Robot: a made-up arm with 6 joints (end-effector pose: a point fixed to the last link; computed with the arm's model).
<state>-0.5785 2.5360 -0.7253 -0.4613 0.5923 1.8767</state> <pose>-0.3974 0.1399 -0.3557 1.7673 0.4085 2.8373</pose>
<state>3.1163 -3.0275 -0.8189 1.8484 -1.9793 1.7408</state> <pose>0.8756 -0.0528 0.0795 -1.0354 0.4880 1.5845</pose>
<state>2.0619 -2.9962 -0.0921 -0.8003 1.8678 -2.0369</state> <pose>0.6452 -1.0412 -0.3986 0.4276 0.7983 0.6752</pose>
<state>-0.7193 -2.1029 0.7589 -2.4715 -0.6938 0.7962</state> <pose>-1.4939 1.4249 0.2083 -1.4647 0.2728 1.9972</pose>
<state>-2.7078 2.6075 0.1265 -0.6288 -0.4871 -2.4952</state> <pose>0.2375 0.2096 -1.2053 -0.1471 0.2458 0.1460</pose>
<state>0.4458 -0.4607 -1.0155 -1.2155 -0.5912 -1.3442</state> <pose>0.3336 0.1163 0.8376 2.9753 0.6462 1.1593</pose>
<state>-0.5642 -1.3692 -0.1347 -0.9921 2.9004 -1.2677</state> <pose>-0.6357 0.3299 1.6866 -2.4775 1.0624 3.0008</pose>
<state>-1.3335 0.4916 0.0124 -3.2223 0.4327 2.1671</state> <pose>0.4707 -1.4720 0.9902 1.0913 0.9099 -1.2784</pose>
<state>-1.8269 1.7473 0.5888 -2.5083 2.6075 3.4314</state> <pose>-0.3056 -1.5229 -0.8019 -3.1230 -0.6741 1.7105</pose>
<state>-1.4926 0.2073 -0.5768 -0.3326 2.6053 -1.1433</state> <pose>-0.0274 -1.0029 0.8021 -2.8212 -1.2500 2.2065</pose>
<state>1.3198 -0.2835 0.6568 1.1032 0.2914 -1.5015</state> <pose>0.1072 0.2154 2.5299 -0.0266 -1.0160 1.8283</pose>
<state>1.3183 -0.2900 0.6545 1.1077 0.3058 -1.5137</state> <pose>0.1042 0.2041 2.5302 -0.0461 -1.0187 1.8577</pose>
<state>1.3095 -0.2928 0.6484 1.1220 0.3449 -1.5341</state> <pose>0.1045 0.2029 2.5278 -0.0985 -1.0104 1.9198</pose>
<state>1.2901 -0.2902 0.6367 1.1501 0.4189 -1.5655</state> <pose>0.1099 0.2165 2.5213 -0.1882 -0.9797 2.0193</pose>
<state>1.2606 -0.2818 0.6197 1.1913 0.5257 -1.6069</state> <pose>0.1220 0.2448 2.5102 -0.2898 -0.9169 2.1336</pose>
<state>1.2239 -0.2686 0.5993 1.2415 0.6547 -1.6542</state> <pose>0.1410 0.2837 2.4950 -0.3709 -0.8220 2.2331</pose>
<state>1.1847 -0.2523 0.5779 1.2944 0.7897 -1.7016</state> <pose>0.1661 0.3275 2.4768 -0.4153 -0.7081 2.3031</pose>
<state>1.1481 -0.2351 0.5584 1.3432 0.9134 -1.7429</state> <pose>0.1940 0.3698 2.4578 -0.4280 -0.5954 2.3465</pose>
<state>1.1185 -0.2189 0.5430 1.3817 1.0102 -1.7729</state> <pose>0.2207 0.4062 2.4404 -0.4225 -0.5032 2.3702</pose>
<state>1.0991 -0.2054 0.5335 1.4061 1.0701 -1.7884</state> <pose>0.2418 0.4338 2.4274 -0.4132 -0.4441 2.3802</pose>
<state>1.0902 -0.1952 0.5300 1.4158 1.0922 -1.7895</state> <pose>0.2554 0.4524 2.4197 -0.4082 -0.4203 2.3793</pose>
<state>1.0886 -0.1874 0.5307 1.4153 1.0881 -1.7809</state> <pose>0.2630 0.4652 2.4161 -0.4077 -0.4210 2.3713</pose>
